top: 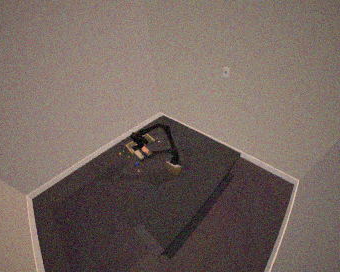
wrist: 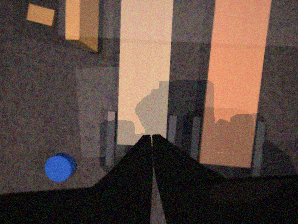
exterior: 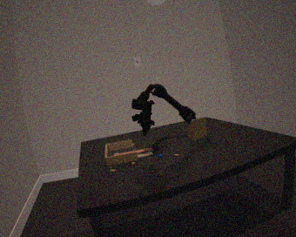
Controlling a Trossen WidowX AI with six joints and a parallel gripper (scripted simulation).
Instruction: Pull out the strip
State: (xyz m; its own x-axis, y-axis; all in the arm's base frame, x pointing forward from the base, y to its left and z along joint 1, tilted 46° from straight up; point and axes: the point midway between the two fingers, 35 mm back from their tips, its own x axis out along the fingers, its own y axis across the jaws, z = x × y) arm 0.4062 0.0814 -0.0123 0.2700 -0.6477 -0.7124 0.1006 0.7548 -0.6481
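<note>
Now: the blue piece 4 cm behind my gripper tip, 12 cm to the left of it and 11 cm below it.
</note>
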